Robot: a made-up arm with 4 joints.
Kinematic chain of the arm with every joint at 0, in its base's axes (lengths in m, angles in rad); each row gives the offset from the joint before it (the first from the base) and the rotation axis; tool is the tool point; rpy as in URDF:
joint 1: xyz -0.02 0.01 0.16 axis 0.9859 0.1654 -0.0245
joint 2: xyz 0 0.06 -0.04 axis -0.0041 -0.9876 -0.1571
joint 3: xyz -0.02 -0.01 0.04 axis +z
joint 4: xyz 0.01 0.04 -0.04 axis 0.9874 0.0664 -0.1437
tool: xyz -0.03 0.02 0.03 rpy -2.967 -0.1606 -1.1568
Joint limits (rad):
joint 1: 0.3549..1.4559
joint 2: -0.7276..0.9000
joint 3: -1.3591..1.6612
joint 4: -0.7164..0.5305
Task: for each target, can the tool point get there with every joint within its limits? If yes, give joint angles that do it. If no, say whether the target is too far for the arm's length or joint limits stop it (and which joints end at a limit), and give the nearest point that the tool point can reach.
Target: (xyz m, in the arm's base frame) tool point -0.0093 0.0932 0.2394
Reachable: yes | joints 0.8872 -0.4974 -0.5257 -0.1339
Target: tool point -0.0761 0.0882 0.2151
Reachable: yes | joints 0.6295 -0.0158 0.4216 0.1494
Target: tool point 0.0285 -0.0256 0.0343
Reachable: no: joint limits stop it (at a limit: joint 1, joint 2, joint 3, joint 4) | nearest point -0.0927 0.0756 0.0765 | short by 0.163 m
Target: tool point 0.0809 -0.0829 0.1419
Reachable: no: joint limits stop it (at a limit: joint 1, joint 2, joint 3, joint 4) | nearest point -0.0303 -0.0164 0.1893 | short by 0.138 m
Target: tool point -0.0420 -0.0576 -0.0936
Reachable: no: too far | nearest point -0.0927 0.0756 0.0765 | short by 0.222 m
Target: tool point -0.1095 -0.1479 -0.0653
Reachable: no: too far | nearest point -0.0927 0.0756 0.0765 | short by 0.265 m
